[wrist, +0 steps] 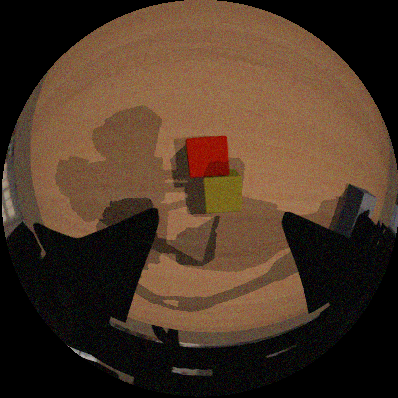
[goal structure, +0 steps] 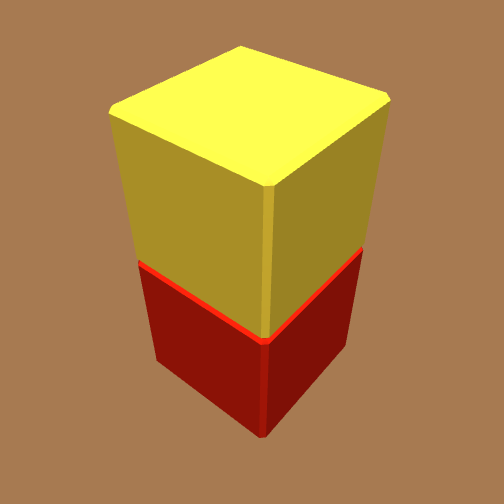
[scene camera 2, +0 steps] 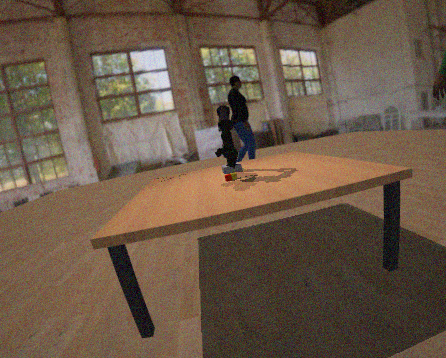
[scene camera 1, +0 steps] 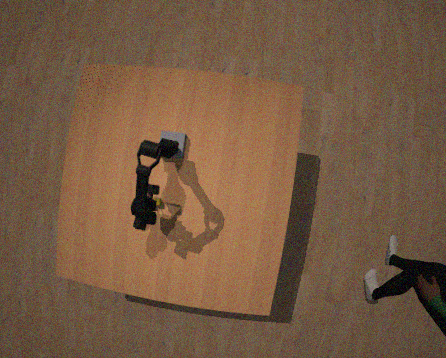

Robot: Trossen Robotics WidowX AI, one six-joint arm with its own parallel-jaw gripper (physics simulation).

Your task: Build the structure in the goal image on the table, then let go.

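Places are measured from the arm's base along level axes (x down, y back, z left), in metres.
Pixels of known places: gripper, fingertip midpoint: [wrist: 224, 216] [scene camera 2: 232, 167] [scene camera 1: 155, 203]; arm's base, link origin: [wrist: 358, 226] [scene camera 1: 171, 147].
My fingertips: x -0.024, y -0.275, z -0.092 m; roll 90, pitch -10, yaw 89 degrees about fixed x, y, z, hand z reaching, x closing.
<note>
For each thing: its middle in the pictures, then the offset to it from my fingertips. Level surfaces: height alone.
- red cube, body centre: [wrist: 207, 154] [scene camera 2: 228, 177] dx +0.050, dy -0.007, dz -0.036 m
- yellow cube, body centre: [wrist: 221, 189] [scene camera 1: 157, 202] [scene camera 2: 233, 176] dx +0.050, dy +0.002, dz -0.001 m
- table, surface height: dx +0.066 m
A red cube [wrist: 207, 156] [scene camera 2: 228, 177] and a yellow cube [wrist: 223, 194] [scene camera 2: 234, 176] [scene camera 1: 159, 202] stand on the table [wrist: 280, 110] [scene camera 1: 240, 150] [scene camera 2: 170, 210] side by side. In the wrist view the yellow one is nearer the fingers and offset a little to the right; their edges meet or nearly meet. The red cube looks slightly larger. The arm hides the red cube in scene camera 1. My gripper [wrist: 224, 216] [scene camera 1: 154, 204] is open and empty, above the table. In the wrist view the yellow cube lies just ahead of the gap between the fingertips, the red one farther ahead.
The grey base block [scene camera 1: 181, 144] [scene camera 2: 232, 169] [wrist: 352, 210] under my arm stands behind the cubes in scene camera 2 and at the right in the wrist view. The arm's shadows fall across the table around the cubes. A person [scene camera 2: 239, 107] stands beyond the table.
</note>
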